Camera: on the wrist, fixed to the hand. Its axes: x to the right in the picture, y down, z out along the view.
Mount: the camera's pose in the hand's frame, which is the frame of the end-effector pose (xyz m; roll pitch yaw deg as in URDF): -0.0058 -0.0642 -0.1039 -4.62 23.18 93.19
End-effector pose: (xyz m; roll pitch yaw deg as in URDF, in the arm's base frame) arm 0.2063 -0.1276 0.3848 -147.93 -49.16 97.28
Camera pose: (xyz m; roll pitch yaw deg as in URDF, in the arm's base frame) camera 0.2192 -0.2229 0.4603 -136.61 8.01 12.08
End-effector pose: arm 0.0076 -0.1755 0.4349 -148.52 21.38 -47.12
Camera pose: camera 0.0346 -0.2038 0.5507 152.20 6.61 -142.90
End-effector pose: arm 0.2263 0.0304 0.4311 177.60 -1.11 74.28
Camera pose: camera 0.1583 0.0415 0.5321 176.76 -25.51 -19.50
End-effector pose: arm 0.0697 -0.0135 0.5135 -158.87 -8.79 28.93
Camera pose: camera 0.0378 -0.0055 0.6313 -176.99 -1.61 -64.29
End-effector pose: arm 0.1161 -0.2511 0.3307 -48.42 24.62 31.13
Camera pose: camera 0.1663 -0.3613 0.3141 52.22 57.18 175.64
